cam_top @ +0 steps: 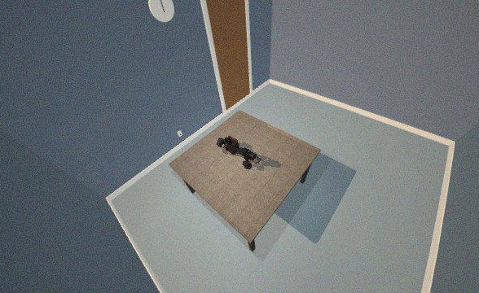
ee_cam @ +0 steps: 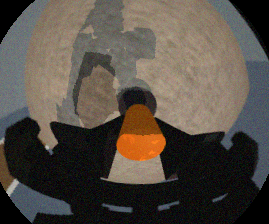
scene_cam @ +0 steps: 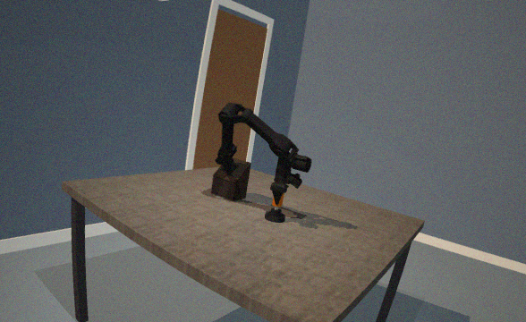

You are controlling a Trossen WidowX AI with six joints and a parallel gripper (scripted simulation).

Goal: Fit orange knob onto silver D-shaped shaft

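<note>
My gripper tip is 3 cm below the orange knob. The rest, counted from my gripper tip: dark round pedestal (4 cm below).
</note>
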